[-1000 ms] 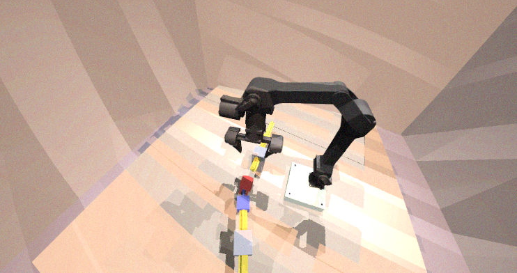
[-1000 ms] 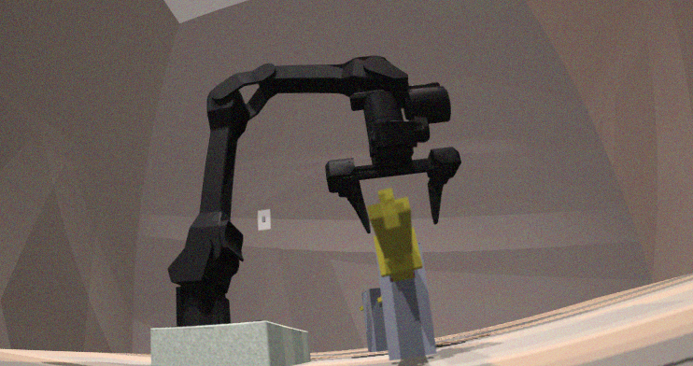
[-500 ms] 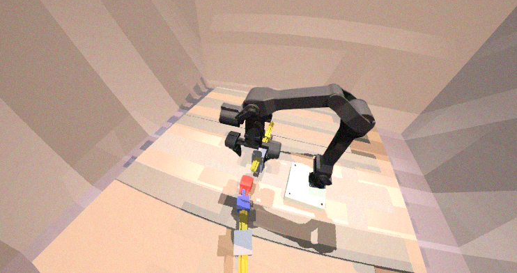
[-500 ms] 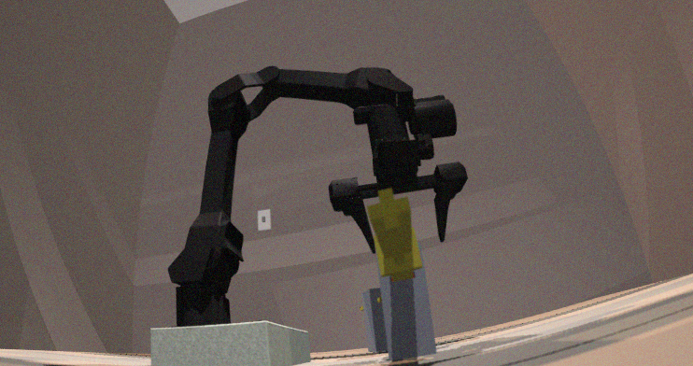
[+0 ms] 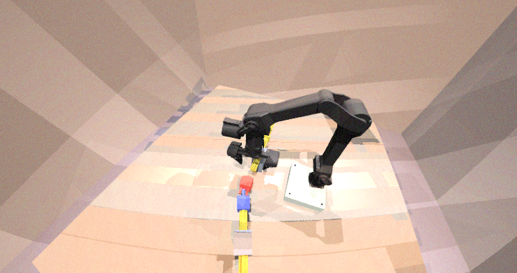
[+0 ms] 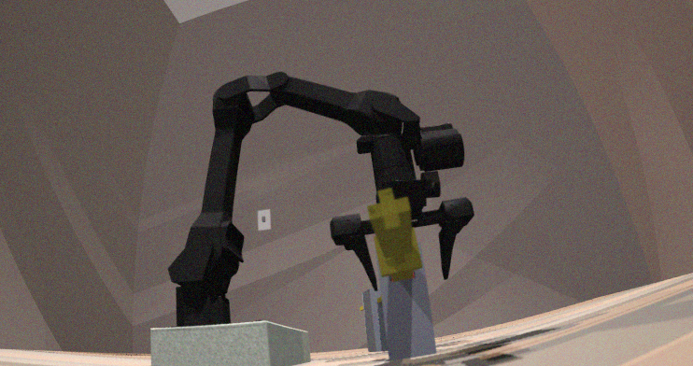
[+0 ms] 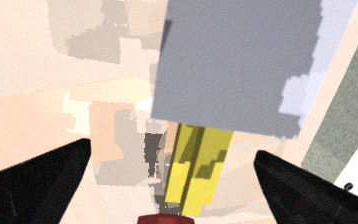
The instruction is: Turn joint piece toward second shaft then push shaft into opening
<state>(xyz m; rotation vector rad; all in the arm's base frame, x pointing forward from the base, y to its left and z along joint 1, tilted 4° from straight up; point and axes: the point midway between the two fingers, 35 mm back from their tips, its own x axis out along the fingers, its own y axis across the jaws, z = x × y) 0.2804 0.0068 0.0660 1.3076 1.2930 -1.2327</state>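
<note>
Now: gripper tip 80 mm to the right of the red square joint piece and 10 mm below it.
</note>
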